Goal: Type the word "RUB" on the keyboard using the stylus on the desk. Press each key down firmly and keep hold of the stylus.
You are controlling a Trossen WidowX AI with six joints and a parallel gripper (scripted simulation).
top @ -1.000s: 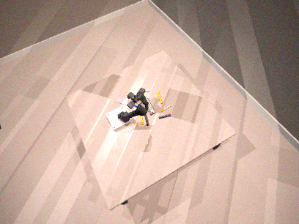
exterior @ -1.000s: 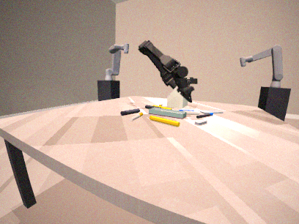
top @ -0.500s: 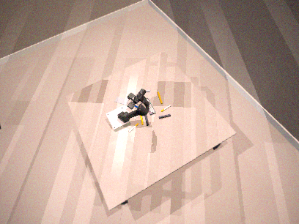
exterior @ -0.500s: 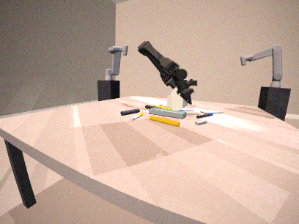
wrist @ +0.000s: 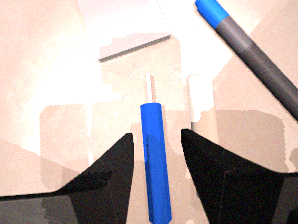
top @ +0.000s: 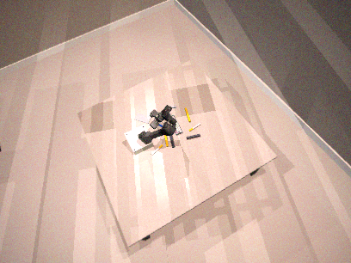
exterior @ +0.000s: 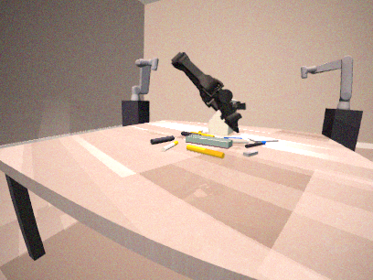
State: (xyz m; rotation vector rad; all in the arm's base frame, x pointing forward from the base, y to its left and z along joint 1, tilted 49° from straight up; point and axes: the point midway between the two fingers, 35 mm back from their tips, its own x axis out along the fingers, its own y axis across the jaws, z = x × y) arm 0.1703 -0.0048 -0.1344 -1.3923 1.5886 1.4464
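The blue stylus lies 3 cm below my gripper tip, 1 cm to the left of it and 1 cm behind it. The rest, counted from my gripper tip: blue-tipped pen (10 cm to the left, 4 cm ahead, 3 cm below); then grey block (21 cm ahead, 7 cm to the left, 4 cm below).
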